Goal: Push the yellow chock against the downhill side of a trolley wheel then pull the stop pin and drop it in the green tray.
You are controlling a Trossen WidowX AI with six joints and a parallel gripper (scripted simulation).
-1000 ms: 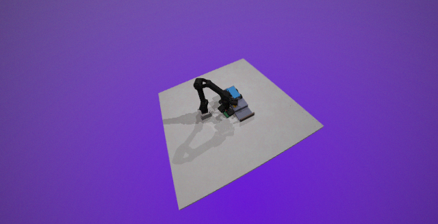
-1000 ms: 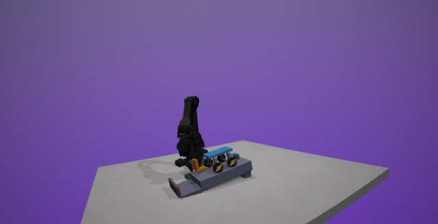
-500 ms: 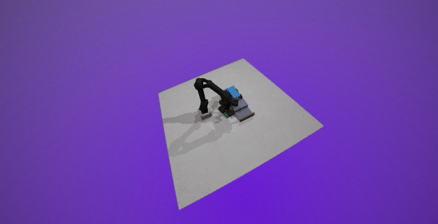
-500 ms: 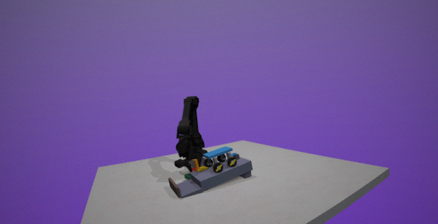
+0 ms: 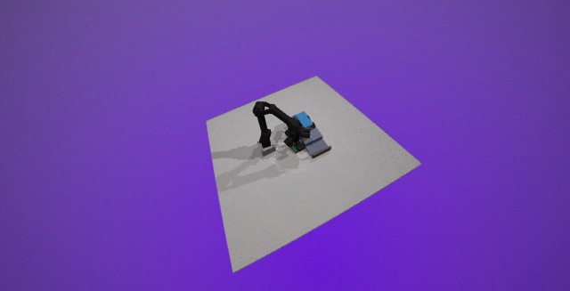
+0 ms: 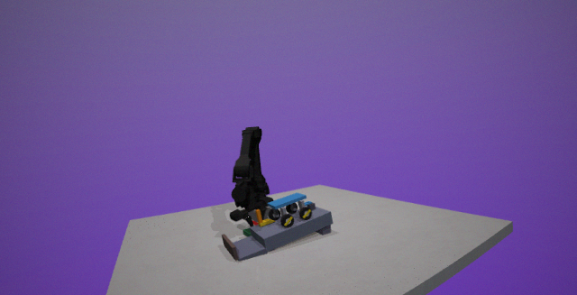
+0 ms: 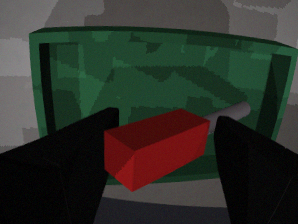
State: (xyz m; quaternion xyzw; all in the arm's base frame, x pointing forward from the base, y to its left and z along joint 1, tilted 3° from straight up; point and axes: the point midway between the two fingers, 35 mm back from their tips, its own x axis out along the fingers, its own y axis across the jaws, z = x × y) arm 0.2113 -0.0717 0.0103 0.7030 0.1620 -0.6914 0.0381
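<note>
The red-headed stop pin is 10 mm to the left of my gripper tip. From my gripper tip the other things lie so: blue trolley: 120 mm ahead, 110 mm to the left, 80 mm above; yellow chock: 90 mm ahead, 20 mm to the left, 50 mm above; brown lip: 160 mm ahead, 140 mm to the right.
</note>
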